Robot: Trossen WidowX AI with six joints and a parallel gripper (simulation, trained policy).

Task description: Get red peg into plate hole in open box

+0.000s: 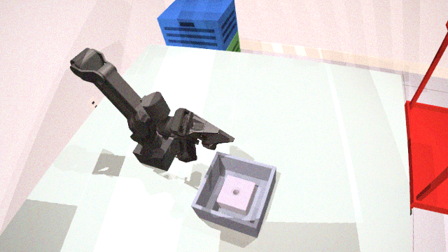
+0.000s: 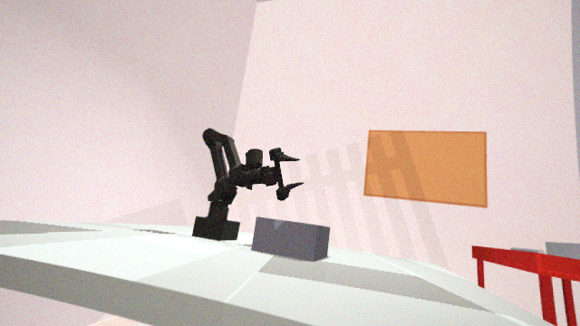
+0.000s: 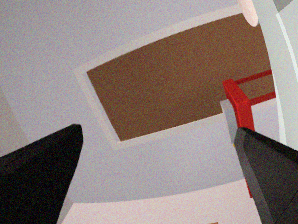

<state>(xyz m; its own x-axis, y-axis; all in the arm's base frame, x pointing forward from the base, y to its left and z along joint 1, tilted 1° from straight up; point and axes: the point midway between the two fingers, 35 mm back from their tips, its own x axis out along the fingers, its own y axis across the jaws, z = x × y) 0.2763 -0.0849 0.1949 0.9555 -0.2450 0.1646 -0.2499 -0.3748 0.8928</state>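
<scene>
The red peg lies 130 mm behind my gripper tip, 180 mm to the left of it and 230 mm below it. Round my gripper tip: grey box: 10 mm ahead, 50 mm to the right, 250 mm below; pale plate: 10 mm ahead, 50 mm to the right, 230 mm below.
</scene>
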